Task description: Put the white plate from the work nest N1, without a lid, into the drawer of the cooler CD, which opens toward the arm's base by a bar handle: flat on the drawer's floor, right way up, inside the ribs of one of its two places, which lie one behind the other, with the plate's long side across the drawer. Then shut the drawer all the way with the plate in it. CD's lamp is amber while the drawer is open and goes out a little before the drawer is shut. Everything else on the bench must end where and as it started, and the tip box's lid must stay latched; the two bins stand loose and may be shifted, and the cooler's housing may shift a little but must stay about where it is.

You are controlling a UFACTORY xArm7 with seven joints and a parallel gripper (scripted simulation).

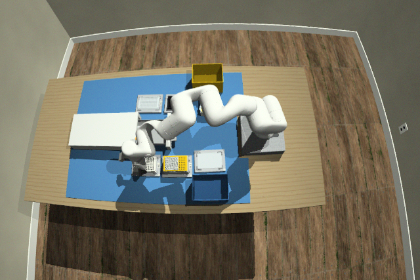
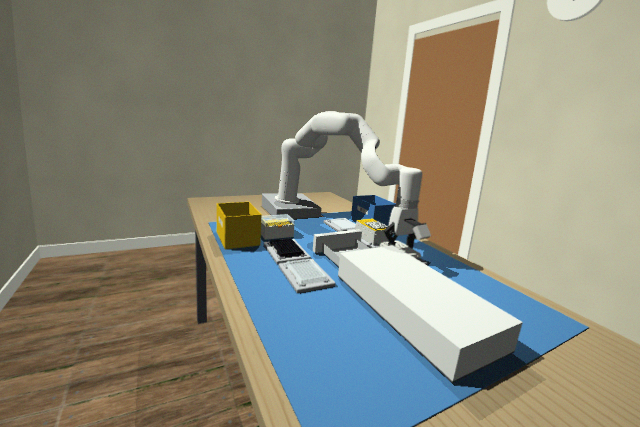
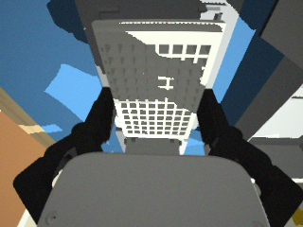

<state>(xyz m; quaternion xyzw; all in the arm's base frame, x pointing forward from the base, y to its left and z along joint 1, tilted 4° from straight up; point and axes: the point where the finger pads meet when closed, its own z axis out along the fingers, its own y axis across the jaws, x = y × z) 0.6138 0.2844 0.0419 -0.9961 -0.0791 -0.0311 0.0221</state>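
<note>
The grey nest lies 4 cm below my hand. Also, from my hand: white plate: 1 cm below; then yellow tip box: 18 cm behind, 3 cm to the right, 1 cm above; then drawer: 19 cm to the right, 2 cm below.
</note>
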